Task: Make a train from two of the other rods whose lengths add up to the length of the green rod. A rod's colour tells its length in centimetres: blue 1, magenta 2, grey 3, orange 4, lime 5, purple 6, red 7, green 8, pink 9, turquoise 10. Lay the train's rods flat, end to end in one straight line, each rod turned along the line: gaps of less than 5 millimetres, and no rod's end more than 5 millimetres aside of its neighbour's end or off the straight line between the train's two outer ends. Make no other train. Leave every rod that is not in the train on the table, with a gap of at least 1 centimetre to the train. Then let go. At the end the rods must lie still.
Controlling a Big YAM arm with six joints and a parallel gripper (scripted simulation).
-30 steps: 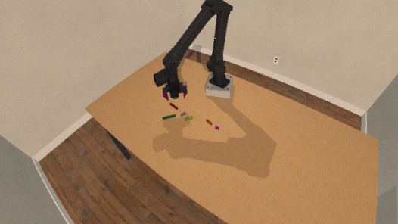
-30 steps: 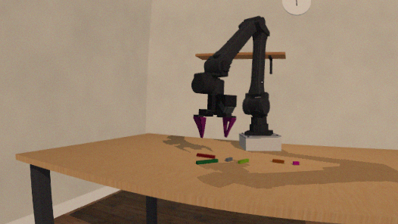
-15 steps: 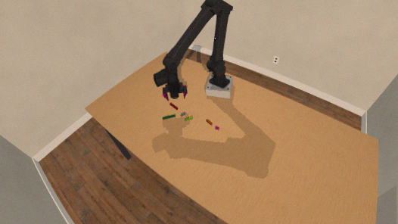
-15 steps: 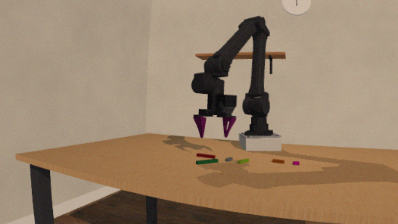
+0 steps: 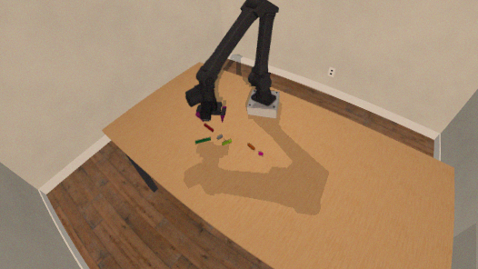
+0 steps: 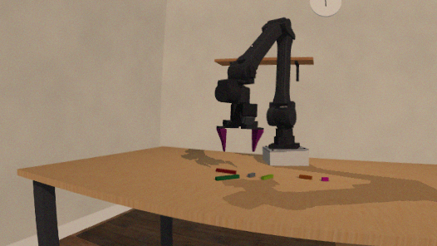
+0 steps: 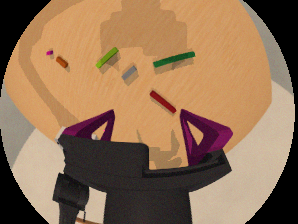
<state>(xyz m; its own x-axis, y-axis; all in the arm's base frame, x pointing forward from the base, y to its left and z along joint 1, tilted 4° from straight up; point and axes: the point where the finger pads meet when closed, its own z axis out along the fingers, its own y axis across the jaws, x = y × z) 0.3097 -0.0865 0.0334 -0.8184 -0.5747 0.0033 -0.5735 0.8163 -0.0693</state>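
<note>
The grey rod is 80 mm below my hand, 50 mm to the left of it and 20 mm ahead of it. Also, from my hand: lime rod: 100 mm to the left, 80 mm below, 20 mm ahead; green rod: 90 mm ahead, 80 mm below; red rod: 80 mm below, 40 mm to the right.
</note>
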